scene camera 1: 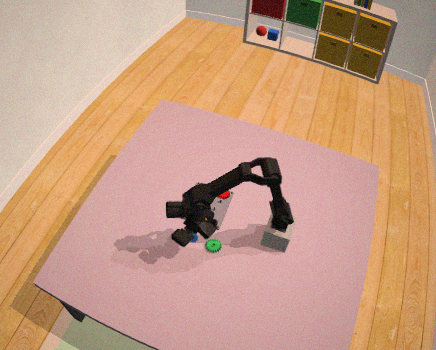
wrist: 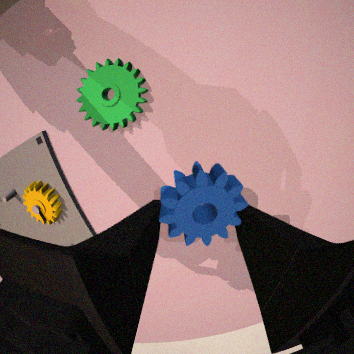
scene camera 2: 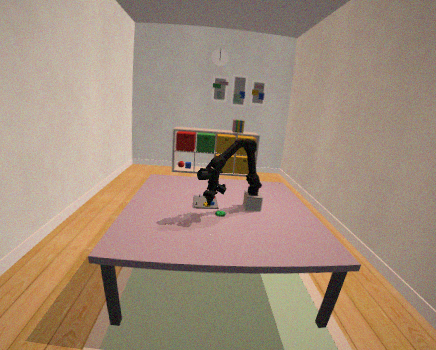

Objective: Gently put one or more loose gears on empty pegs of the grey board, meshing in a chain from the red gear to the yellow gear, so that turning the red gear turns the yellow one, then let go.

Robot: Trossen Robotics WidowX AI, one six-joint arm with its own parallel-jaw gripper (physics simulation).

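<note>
My gripper is shut on a small blue gear and holds it above the table. In scene camera 2 the gear shows small beside the fingers. A larger green gear lies flat on the table near the gripper. The grey board lies beside the gripper, partly hidden by the arm in scene camera 1. The red gear is on the board. The yellow gear is on the board, with a bare peg next to it.
The arm's grey base block stands on the pink table, to the right of the board and gears. The arm arches over from it. A shelf unit stands far behind the table.
</note>
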